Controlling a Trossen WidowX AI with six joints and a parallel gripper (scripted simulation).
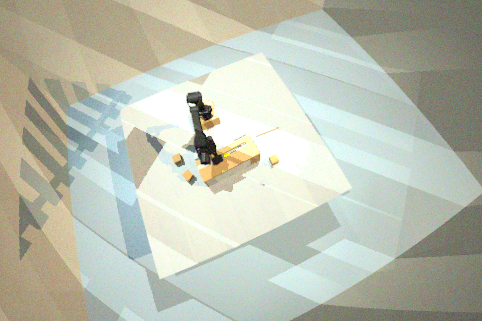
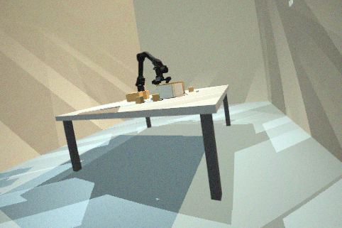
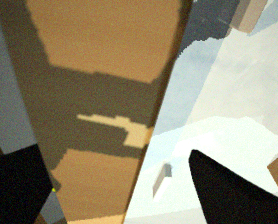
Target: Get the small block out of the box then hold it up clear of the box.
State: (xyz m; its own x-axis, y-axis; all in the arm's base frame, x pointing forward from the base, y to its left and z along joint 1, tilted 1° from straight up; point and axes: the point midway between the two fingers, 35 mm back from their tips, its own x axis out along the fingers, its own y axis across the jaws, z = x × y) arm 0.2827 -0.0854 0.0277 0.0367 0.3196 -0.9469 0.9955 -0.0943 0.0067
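My gripper tip is now 40 mm short of the tan box, 30 mm to the right of it and 20 mm above it. Also, from my gripper tip: yellow block: 50 mm ahead, 30 mm to the left; then thin orange stick: 30 mm ahead, 370 mm to the left, 80 mm below.
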